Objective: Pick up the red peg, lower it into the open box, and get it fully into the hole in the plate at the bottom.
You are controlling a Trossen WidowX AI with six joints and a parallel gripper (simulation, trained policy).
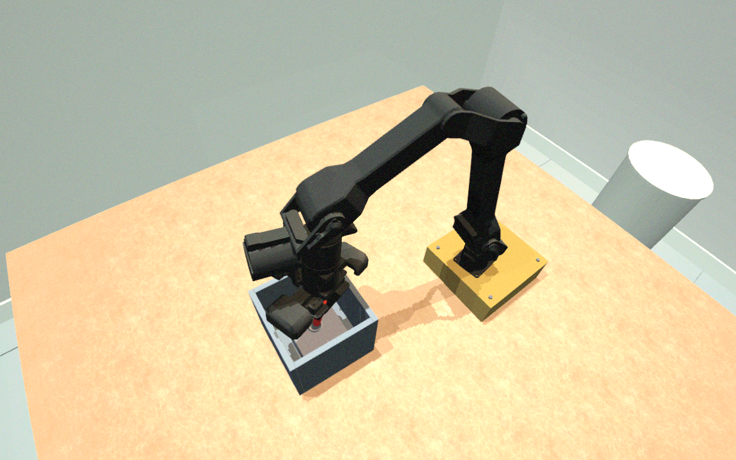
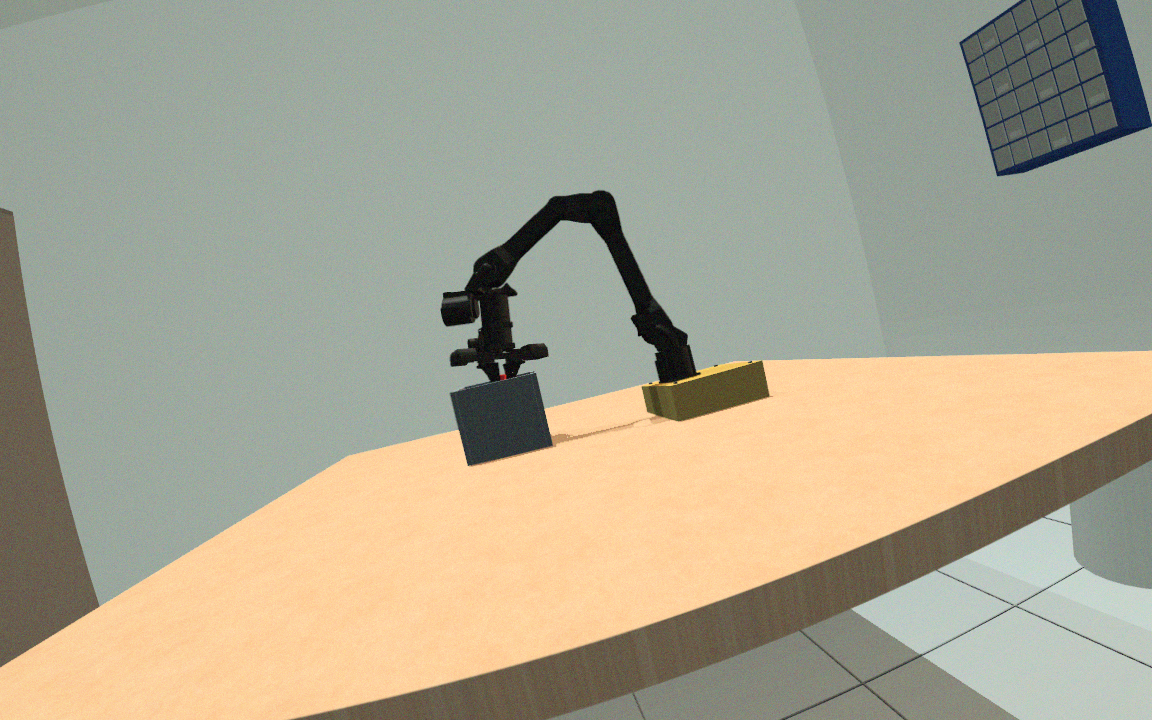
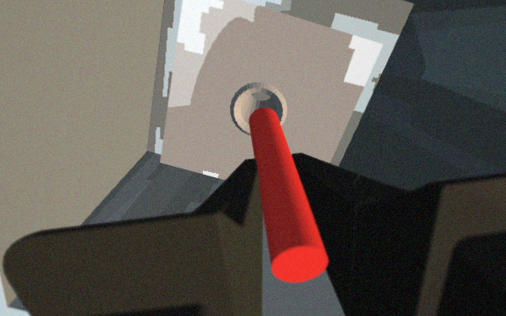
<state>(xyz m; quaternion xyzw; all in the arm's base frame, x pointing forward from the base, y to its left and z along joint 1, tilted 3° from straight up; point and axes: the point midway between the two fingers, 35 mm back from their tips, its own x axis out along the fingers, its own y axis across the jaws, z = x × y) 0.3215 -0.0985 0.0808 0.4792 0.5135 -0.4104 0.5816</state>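
My gripper tip is now 10 mm below the red peg.
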